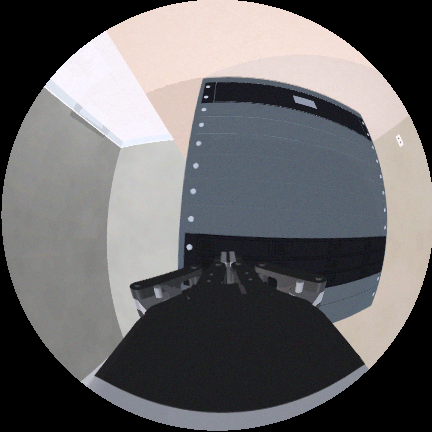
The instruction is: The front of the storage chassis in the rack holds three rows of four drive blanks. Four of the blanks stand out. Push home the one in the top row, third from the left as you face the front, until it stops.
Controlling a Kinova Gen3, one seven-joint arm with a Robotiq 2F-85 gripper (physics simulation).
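Frame: origin at the arm's base, x ahead, y left, z up, level; centimetres.
Seen in the pictures: gripper, fingertip midpoint: [227, 259].
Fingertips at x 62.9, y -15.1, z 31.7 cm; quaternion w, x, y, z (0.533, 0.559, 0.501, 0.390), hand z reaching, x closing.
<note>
A point is followed by its place in that frame.
The storage chassis [310, 250] @(x 70.2, y -3.1, z 31.3 cm) is the dark band low in the rack [285, 175] @(x 71.0, y -7.5, z 19.3 cm). Faint outlines of drive blanks show on its front, too dark to tell which ones stand out. My gripper [227, 259] @(x 62.9, y -15.1, z 31.7 cm) is shut, with nothing between its fingers. Its fingertips show over the left part of the chassis front, near its upper edge; the gap to the front cannot be judged. The gripper's body and linkages hide the lower left part of the chassis.
Grey panels fill the rack above the chassis. A black unit [255, 96] @(x 70.5, y -11.6, z 0.2 cm) with a light label sits at the rack's top. A column of light screws runs down the left rail. A pale wall [145, 210] stands at the left, and an outlet [399, 140] is on the right wall.
</note>
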